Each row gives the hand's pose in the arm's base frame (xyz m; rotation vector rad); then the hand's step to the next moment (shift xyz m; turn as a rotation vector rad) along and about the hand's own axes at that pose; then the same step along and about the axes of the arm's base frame.
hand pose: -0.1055 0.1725 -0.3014 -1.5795 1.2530 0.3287
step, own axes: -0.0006 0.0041 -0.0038 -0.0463 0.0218 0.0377
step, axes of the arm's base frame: -0.0051 -0.0025 -0.0002 -0.0236 0.0587 0.0061
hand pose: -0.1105 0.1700 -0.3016 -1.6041 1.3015 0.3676
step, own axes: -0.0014 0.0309 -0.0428 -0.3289 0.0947 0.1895
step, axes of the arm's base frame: -0.0416 -0.0322 0.0052 -0.1419 0.3480 0.1088
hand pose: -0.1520 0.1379 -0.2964 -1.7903 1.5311 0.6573
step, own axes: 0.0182 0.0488 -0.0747 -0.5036 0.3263 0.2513
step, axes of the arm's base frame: -0.0487 -0.0725 0.0258 -0.3975 0.4894 0.1603
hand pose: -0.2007 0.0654 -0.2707 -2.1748 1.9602 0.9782
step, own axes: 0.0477 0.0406 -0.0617 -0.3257 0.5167 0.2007
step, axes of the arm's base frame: -0.0119 -0.0768 0.0411 -0.5514 0.2745 0.1844
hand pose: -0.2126 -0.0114 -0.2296 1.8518 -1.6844 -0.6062
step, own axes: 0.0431 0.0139 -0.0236 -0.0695 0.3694 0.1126
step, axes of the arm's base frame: 0.0100 -0.0412 0.0285 -0.3559 0.0371 0.1610
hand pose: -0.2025 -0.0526 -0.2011 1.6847 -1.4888 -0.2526
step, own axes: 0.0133 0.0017 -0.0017 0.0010 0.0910 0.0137
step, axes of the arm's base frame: 0.0035 -0.0109 0.0072 -0.0737 -0.0006 0.0551
